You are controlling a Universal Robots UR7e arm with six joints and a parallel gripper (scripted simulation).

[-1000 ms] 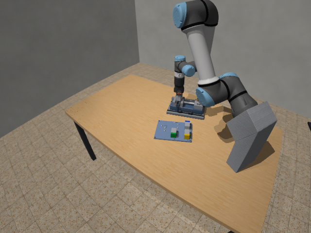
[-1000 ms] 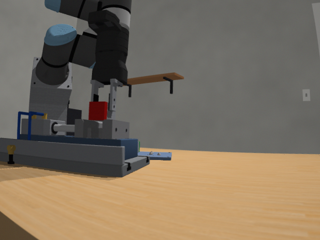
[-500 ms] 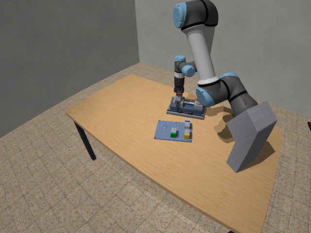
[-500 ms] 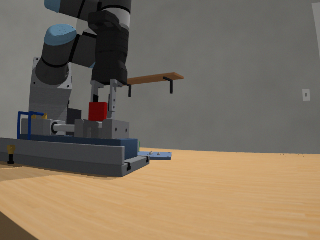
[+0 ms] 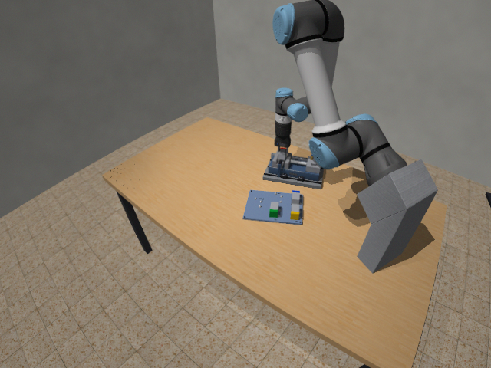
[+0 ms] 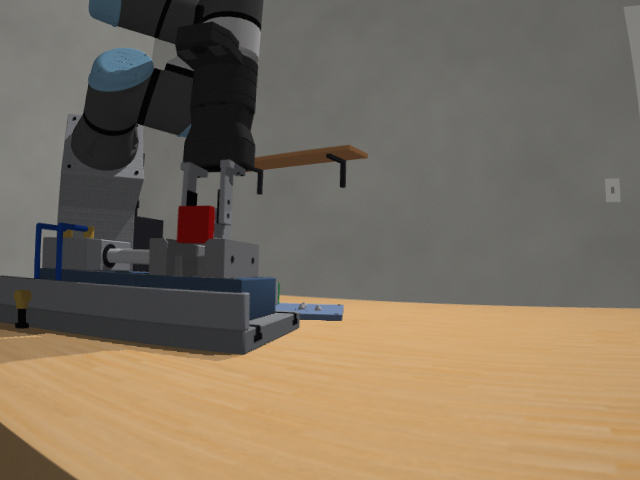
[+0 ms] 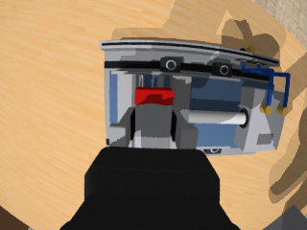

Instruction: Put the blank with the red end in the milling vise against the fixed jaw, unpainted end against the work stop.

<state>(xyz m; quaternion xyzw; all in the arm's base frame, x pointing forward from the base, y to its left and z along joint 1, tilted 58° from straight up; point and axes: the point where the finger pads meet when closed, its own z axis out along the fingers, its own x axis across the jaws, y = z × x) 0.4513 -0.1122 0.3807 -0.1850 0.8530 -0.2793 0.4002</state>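
My hand is 50 mm above the fixed jaw, 30 mm short of it and 10 mm to the right of it. The rest, counted from my hand: grey rod 80 mm behind, 50 mm below, 10 mm to the right; then work stop 50 mm to the left, 40 mm below, 10 mm behind; then moving jaw 50 mm below, 30 mm behind.
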